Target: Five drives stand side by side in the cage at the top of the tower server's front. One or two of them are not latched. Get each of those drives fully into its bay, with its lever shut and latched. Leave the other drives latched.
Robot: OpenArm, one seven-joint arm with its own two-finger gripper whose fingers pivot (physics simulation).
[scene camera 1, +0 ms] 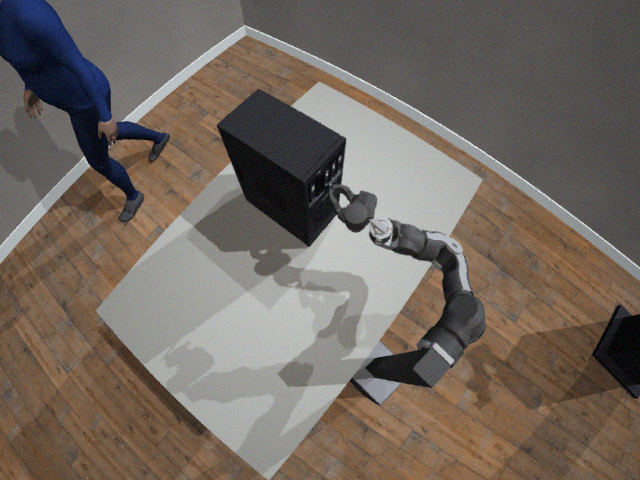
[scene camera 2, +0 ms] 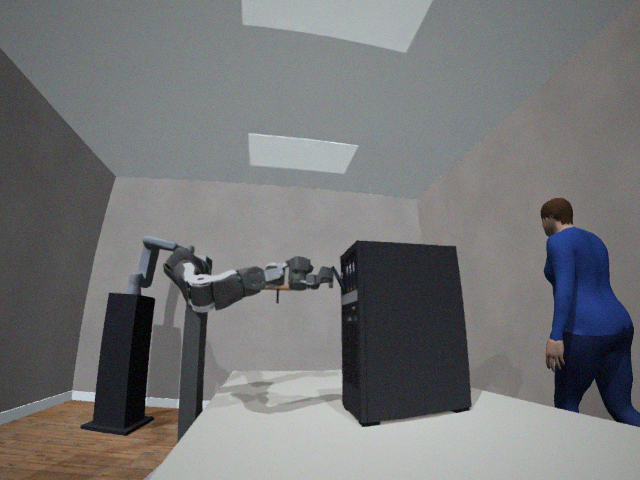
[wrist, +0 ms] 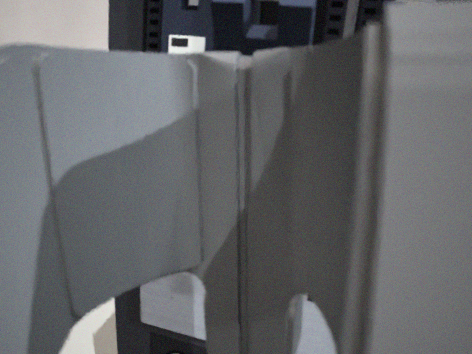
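The black tower server [scene camera 1: 281, 134] [scene camera 2: 413, 330] stands upright, with its drive cage [scene camera 1: 326, 175] [scene camera 2: 349, 268] at the top of the front. In scene camera 1, pale latch parts show on several drives; the second bay from the left looks darker. A thin dark lever [scene camera 2: 337, 277] slants outward from the cage in scene camera 2. In the wrist view, a blue forked lever end [wrist: 296, 22] shows just above the fingertips, beside a white latch part [wrist: 186, 44]. My gripper [scene camera 1: 332, 187] [scene camera 2: 332, 277] [wrist: 265, 212] is shut and empty, close before the cage. It hides the lower drives; contact cannot be told.
The server stands on a pale table [scene camera 1: 248, 335] [scene camera 2: 289, 444]. A person in blue [scene camera 1: 62, 67] [scene camera 2: 589, 289] is beyond the table, behind the server. A black pedestal [scene camera 2: 124, 356] with a grey arm [scene camera 2: 148, 263] stands behind my arm.
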